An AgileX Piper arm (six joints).
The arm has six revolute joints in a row. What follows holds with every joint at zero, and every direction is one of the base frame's.
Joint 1 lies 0.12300 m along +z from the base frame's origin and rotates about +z.
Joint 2 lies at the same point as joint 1 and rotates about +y.
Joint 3 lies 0.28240 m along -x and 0.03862 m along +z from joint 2 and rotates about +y.
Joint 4 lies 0.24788 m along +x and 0.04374 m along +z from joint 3 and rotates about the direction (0.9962, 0, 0.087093).
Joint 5 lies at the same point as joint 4 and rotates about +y.
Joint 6 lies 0.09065 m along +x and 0.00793 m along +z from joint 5 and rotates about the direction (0.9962, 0, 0.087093).
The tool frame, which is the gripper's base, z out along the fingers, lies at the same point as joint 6; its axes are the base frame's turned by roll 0.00, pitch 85.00 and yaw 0.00 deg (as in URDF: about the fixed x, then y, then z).
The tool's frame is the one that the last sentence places.
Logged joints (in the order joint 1, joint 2, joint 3, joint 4, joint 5, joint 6), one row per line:
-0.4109 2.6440 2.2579 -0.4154 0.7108 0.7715
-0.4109 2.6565 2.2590 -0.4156 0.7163 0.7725
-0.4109 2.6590 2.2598 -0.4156 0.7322 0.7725
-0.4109 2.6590 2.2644 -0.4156 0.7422 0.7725
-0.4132 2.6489 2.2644 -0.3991 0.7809 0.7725
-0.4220 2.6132 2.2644 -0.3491 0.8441 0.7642
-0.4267 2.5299 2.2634 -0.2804 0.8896 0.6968
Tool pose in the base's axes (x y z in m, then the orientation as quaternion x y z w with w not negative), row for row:
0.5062 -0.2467 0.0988 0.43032 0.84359 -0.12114 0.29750
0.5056 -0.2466 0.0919 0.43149 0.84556 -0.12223 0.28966
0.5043 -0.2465 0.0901 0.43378 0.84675 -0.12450 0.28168
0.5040 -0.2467 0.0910 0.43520 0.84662 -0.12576 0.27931
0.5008 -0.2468 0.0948 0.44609 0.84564 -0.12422 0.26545
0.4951 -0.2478 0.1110 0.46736 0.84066 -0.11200 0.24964
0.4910 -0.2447 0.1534 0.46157 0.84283 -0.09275 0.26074
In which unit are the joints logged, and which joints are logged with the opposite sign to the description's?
The joints are logged in radians. Opposite sign: joint 3.
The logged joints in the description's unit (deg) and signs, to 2 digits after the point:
-23.54 151.49 -129.37 -23.80 40.73 44.20
-23.54 152.21 -129.43 -23.81 41.04 44.26
-23.54 152.35 -129.48 -23.81 41.95 44.26
-23.54 152.35 -129.74 -23.81 42.52 44.26
-23.67 151.77 -129.74 -22.87 44.74 44.26
-24.18 149.73 -129.74 -20.00 48.36 43.79
-24.45 144.95 -129.68 -16.07 50.97 39.92

